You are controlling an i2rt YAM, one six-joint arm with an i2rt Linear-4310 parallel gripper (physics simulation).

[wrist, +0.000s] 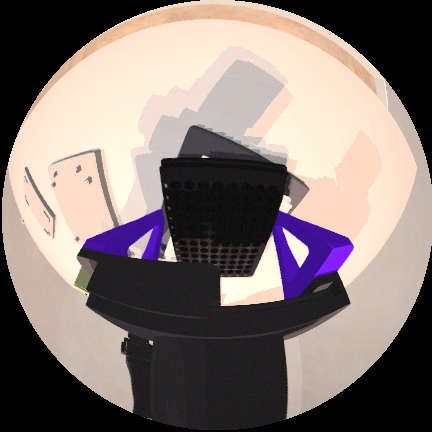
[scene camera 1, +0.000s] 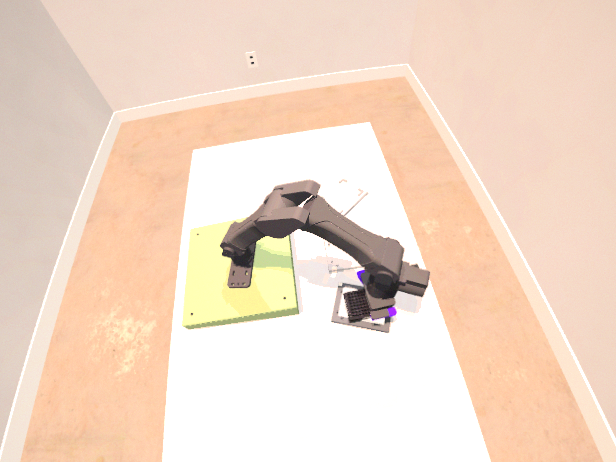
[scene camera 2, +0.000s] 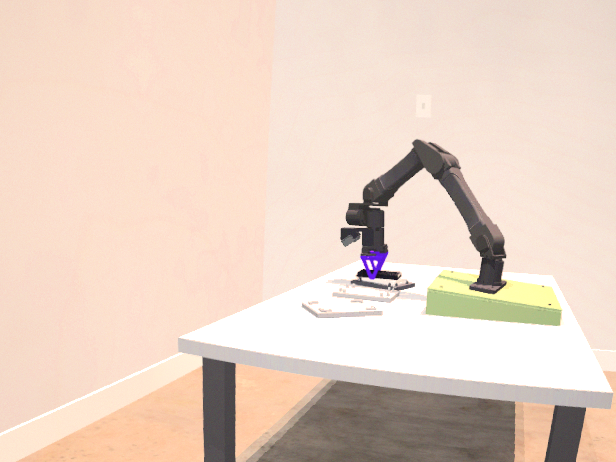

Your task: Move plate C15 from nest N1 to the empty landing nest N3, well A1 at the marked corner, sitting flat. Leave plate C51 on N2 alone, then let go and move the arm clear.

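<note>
A black well plate (scene camera 1: 356, 306) (scene camera 2: 392, 275) (wrist: 220, 200) lies over the dark grey nest (scene camera 1: 360, 327) (scene camera 2: 407, 286) (wrist: 197, 142). In the wrist view it is turned at an angle to that nest. It looks about level in scene camera 2. My gripper (scene camera 1: 376, 295) (scene camera 2: 372, 276) (wrist: 217, 214) is open, with its purple fingers down on either side of the plate, close to its edges. The plate's label and well A1 cannot be read. A second plate cannot be made out. Whether the plate is fully seated is hidden.
A white nest with small pegs (scene camera 2: 365, 296) (wrist: 77, 195) lies beside the dark one. Another pale nest (scene camera 1: 356, 203) (scene camera 2: 342, 314) (wrist: 47, 215) lies beyond it. The arm stands on a thick green base block (scene camera 1: 265, 300) (scene camera 2: 490, 311).
</note>
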